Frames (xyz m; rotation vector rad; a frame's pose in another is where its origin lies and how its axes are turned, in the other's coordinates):
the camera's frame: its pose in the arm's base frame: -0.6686 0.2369 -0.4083 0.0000 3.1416 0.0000
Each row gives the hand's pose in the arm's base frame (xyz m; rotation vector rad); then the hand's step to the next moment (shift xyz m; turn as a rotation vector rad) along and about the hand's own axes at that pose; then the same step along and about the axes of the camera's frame.
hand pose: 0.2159 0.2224 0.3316 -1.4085 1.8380 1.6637
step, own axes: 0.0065 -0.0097 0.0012 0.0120 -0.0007 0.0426
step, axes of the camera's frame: -0.0041 -0.0005 0.0110 0.0214 0.0320 0.0218
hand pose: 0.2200 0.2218 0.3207 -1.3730 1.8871 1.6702
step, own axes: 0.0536 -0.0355 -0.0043 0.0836 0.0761 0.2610
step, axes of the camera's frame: -0.0015 -0.0245 0.0596 0.1985 0.1823 0.0909
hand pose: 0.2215 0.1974 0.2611 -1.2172 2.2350 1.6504
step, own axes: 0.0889 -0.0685 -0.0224 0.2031 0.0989 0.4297
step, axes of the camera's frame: 0.0074 -0.0721 0.0885 0.3537 0.2631 0.2033
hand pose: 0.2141 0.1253 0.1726 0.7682 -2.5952 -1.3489
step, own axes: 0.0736 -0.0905 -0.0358 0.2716 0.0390 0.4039
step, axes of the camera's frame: 0.0173 -0.1050 0.0596 0.3816 0.1824 0.2440
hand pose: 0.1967 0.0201 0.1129 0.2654 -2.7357 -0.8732
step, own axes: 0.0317 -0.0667 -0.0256 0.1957 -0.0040 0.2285
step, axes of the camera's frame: 0.0162 -0.0753 0.0132 0.2534 0.0718 0.1455
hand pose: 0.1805 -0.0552 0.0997 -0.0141 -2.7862 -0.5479
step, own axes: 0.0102 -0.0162 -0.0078 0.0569 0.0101 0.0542
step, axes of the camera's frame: 0.0086 -0.0184 -0.0039 0.0694 0.0268 0.0274
